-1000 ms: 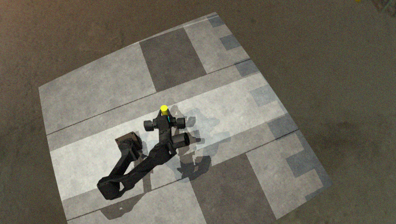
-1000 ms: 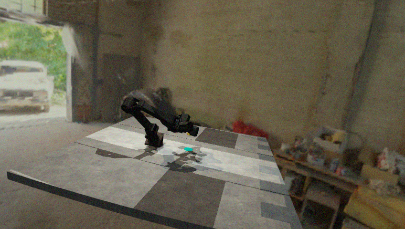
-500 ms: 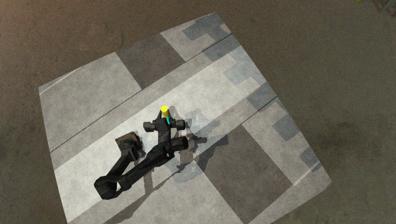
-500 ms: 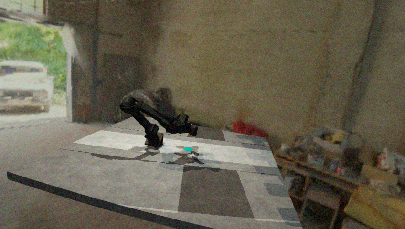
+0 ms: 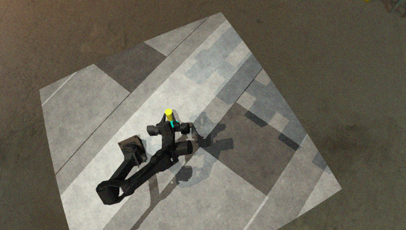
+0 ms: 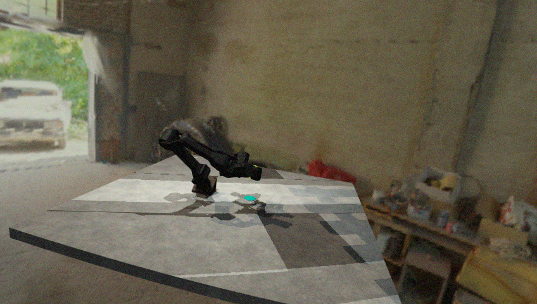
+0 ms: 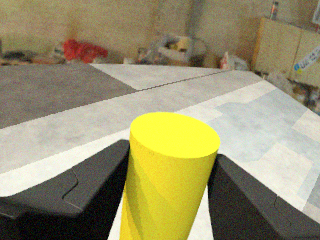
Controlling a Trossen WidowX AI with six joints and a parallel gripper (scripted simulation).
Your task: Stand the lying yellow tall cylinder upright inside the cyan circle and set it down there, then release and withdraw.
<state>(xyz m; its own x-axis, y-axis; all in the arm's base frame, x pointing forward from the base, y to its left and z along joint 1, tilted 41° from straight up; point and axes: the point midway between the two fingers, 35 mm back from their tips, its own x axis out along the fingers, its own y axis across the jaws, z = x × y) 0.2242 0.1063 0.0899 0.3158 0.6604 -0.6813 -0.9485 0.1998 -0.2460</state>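
Right now the cyan circle is 160 mm below my gripper tip. Also, from my gripper tip: yellow cylinder 20 mm below.
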